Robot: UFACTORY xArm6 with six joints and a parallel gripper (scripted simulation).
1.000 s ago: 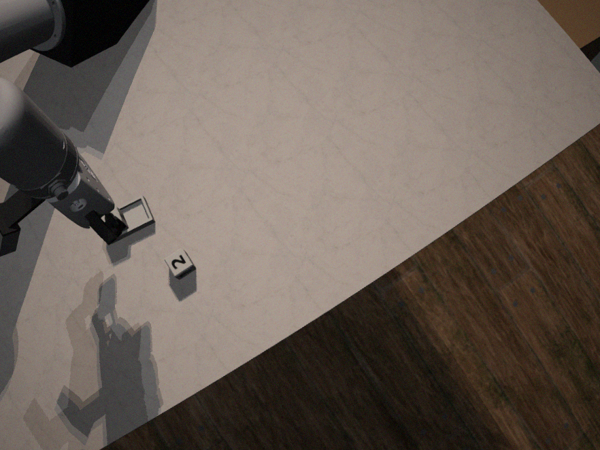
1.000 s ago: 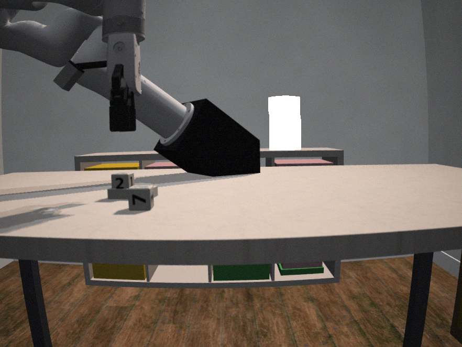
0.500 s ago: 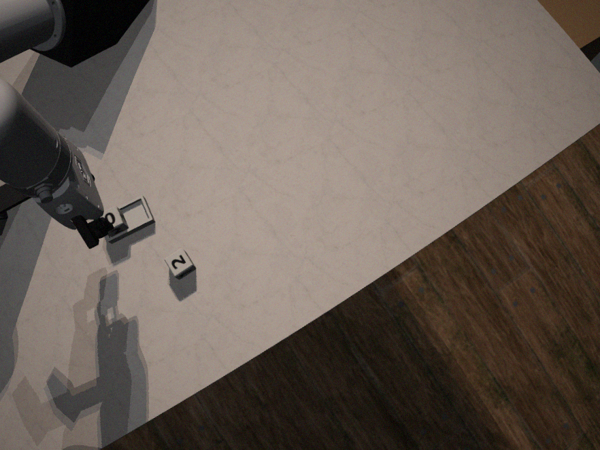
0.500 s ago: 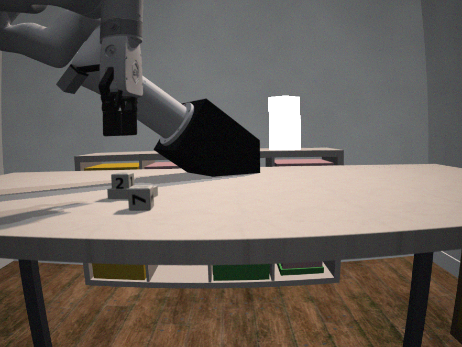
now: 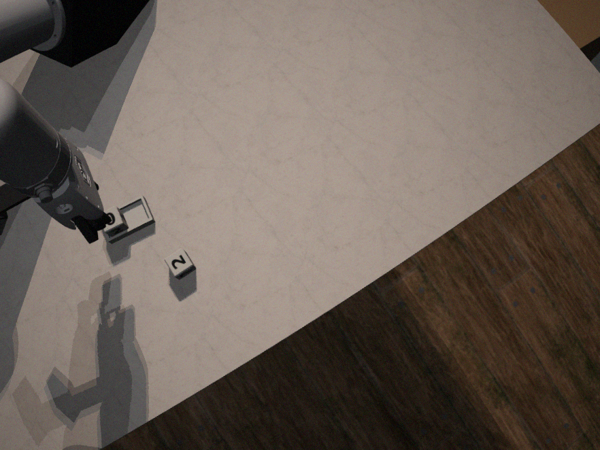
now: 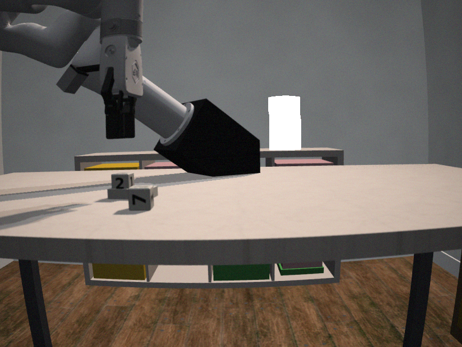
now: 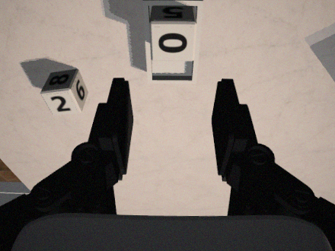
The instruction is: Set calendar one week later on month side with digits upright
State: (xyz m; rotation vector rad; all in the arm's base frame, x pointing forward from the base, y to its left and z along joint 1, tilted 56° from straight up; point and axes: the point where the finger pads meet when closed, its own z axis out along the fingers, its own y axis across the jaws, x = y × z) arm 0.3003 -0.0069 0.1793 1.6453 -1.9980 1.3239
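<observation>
My hand is 10 mm short of the grey tray, 20 mm to the right of it and 110 mm above it. Also, from my hand: white cube 120 mm ahead, 30 mm to the left, 100 mm below.
</observation>
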